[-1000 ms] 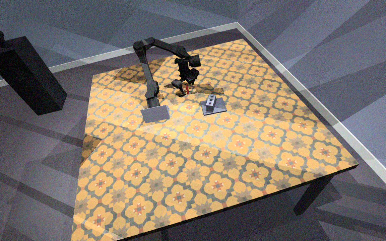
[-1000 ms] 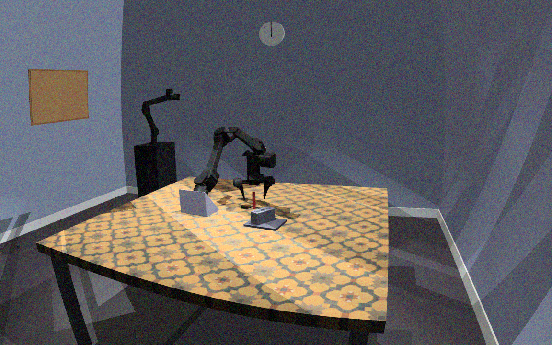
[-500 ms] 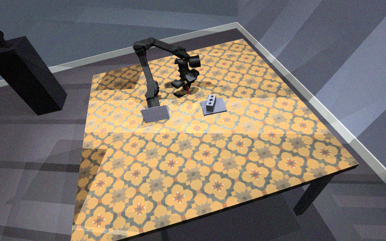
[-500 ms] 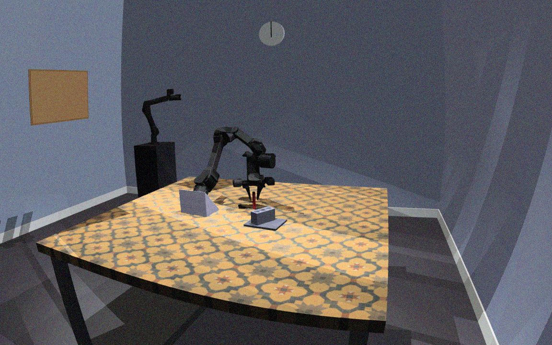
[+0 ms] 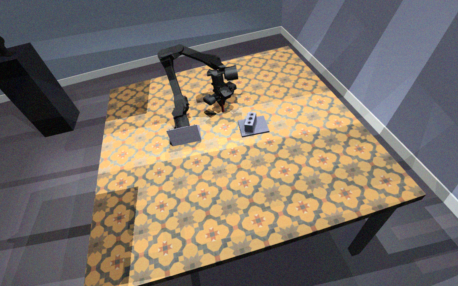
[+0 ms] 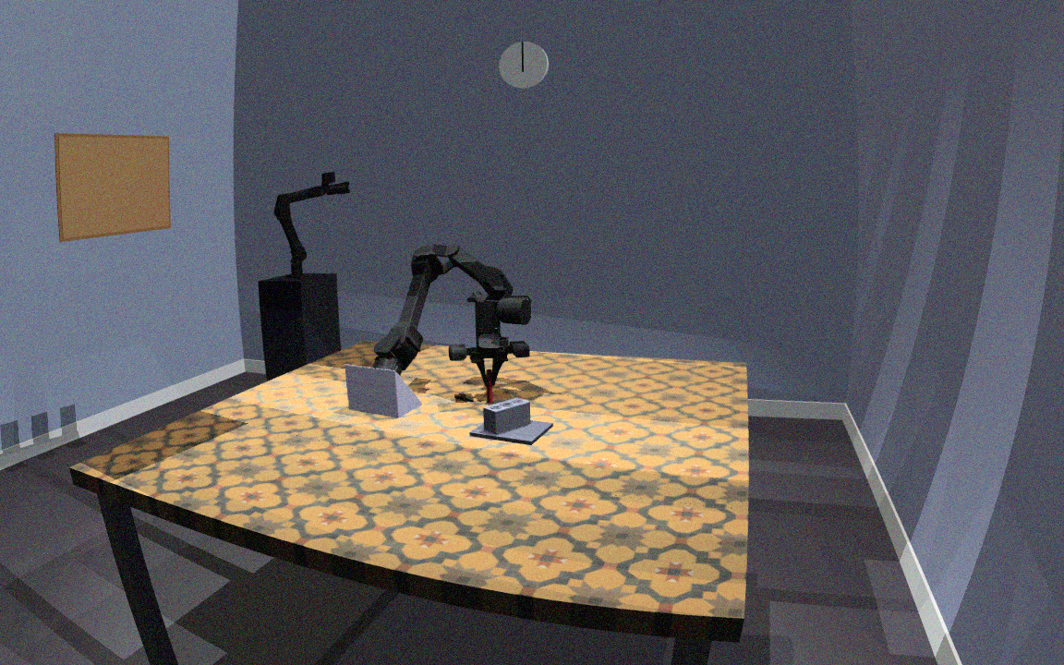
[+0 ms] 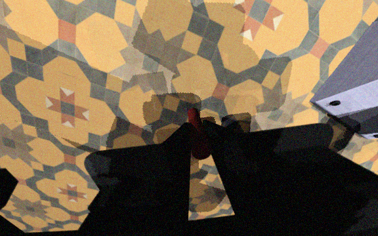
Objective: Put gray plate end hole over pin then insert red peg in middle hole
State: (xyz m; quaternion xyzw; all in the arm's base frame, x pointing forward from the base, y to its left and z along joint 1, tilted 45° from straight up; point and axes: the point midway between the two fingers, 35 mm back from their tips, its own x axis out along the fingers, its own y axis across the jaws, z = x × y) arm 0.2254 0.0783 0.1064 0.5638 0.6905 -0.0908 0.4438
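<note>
Right now my gripper tip is 170 mm to the left of the gray plate and 110 mm short of it. Also, from my gripper tip: red peg (right at my gripper tip); then flat square base (160 mm to the right, 130 mm ahead, 30 mm below).
</note>
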